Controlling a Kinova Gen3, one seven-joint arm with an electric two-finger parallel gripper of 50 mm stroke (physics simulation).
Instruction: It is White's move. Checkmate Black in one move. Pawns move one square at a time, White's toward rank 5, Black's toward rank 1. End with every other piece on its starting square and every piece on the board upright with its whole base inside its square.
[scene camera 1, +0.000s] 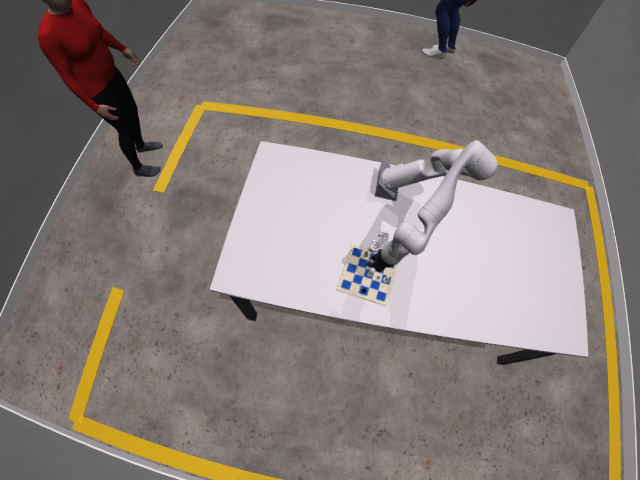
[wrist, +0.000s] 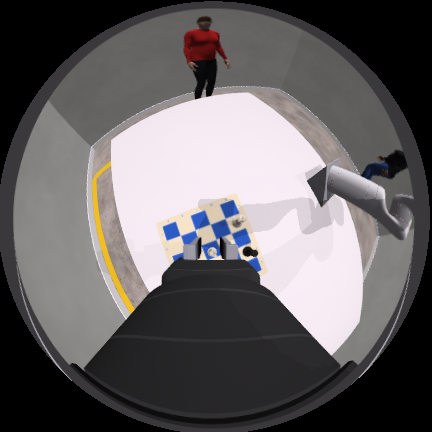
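The blue and cream chessboard lies on the table. My gripper is partly open and empty above the board. In the wrist view a pale piece shows on a blue square between and beyond the fingertips. A pale, taller piece stands toward the board's edge on the arm-base side. A black piece stands to the right of the fingers in the wrist view. In the scene view a pale piece, a small pale piece and a black piece also show. The gripper hides part of the board.
The white table carries the arm's base behind the board. A person in red stands beyond the table's left end. Another person in blue trousers stands behind.
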